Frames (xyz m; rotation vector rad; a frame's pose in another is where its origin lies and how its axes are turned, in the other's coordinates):
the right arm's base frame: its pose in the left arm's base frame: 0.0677 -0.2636 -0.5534 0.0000 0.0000 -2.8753
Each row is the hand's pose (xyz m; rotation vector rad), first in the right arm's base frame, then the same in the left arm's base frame.
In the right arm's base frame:
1: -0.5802 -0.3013 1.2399 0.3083 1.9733 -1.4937
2: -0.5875 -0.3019 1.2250 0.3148 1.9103 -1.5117
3: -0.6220 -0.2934 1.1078 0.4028 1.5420 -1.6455
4: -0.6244 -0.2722 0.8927 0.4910 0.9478 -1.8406
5: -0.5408 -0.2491 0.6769 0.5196 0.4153 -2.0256
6: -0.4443 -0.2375 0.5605 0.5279 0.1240 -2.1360
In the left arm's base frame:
1: 0.5482 0.1798 0.6865 -1.8194 0.0397 0.9366
2: 0.5550 0.1823 0.6716 -1.7715 0.0535 0.9787
3: 0.5906 0.1831 0.5544 -1.4619 0.1798 1.1526
4: 0.5985 0.1633 0.3393 -0.9248 0.3322 1.3031
5: 0.5239 0.1190 0.1235 -0.4296 0.4110 1.2839
6: 0.4338 0.0824 0.0071 -0.1677 0.4405 1.2083

